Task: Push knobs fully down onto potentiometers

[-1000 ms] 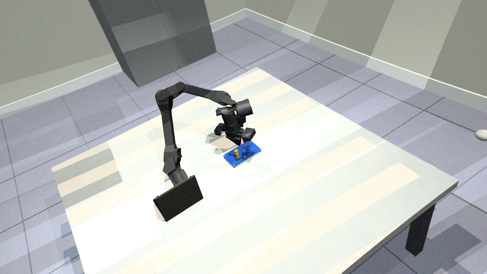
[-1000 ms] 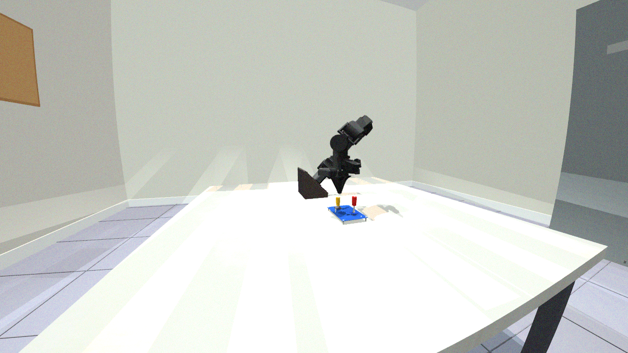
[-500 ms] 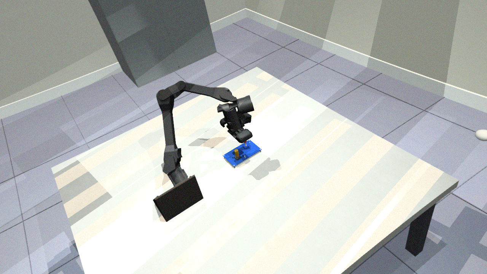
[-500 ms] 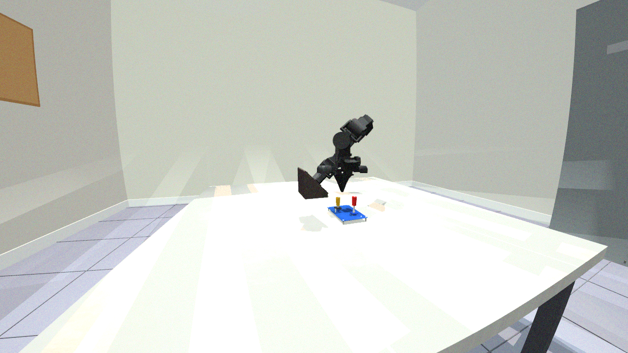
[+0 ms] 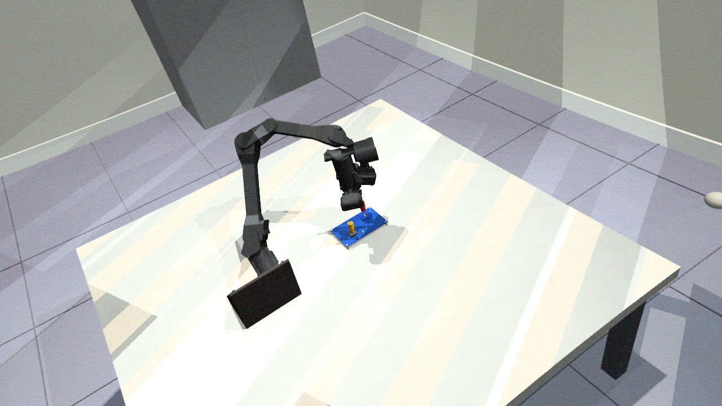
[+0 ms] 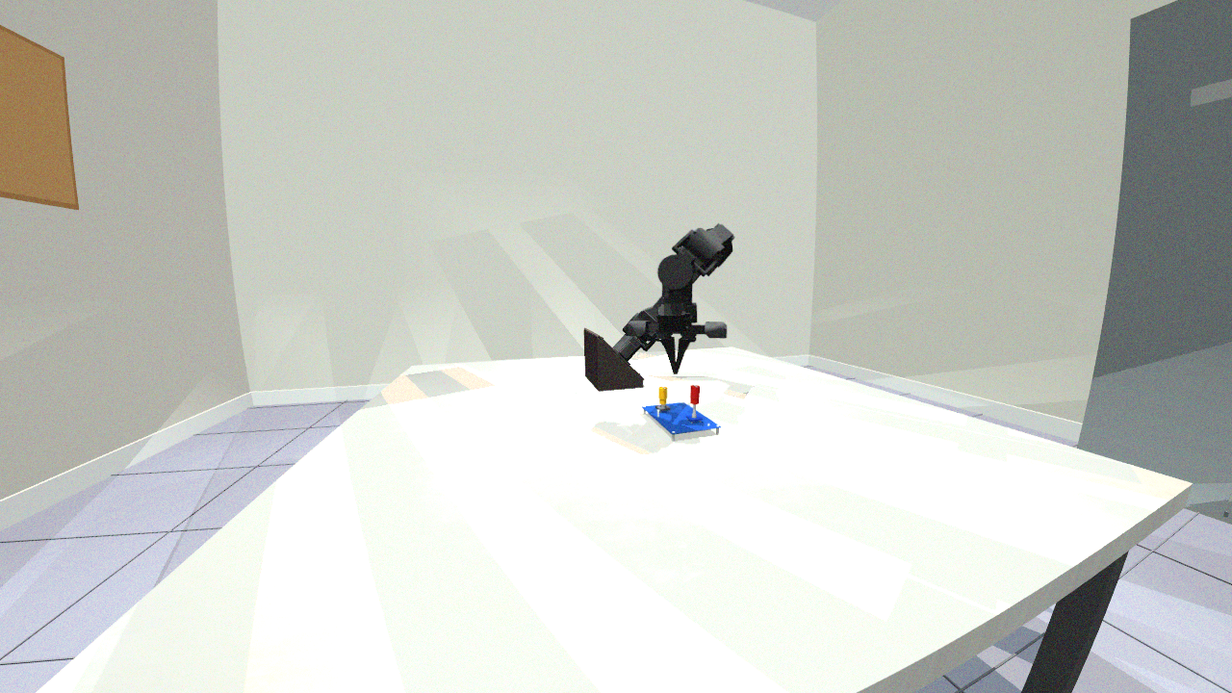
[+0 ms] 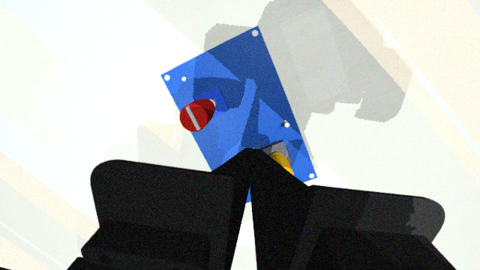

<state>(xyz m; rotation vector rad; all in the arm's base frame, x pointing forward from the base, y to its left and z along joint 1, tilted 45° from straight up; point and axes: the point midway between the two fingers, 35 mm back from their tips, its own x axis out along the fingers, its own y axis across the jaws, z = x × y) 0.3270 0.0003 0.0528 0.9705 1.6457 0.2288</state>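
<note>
The red knob lies 3 cm to the left of my gripper tip, 3 cm below it and 3 cm ahead of it. From my gripper tip the other things lie so: yellow knob 5 cm below, 4 cm behind, 1 cm to the right.
</note>
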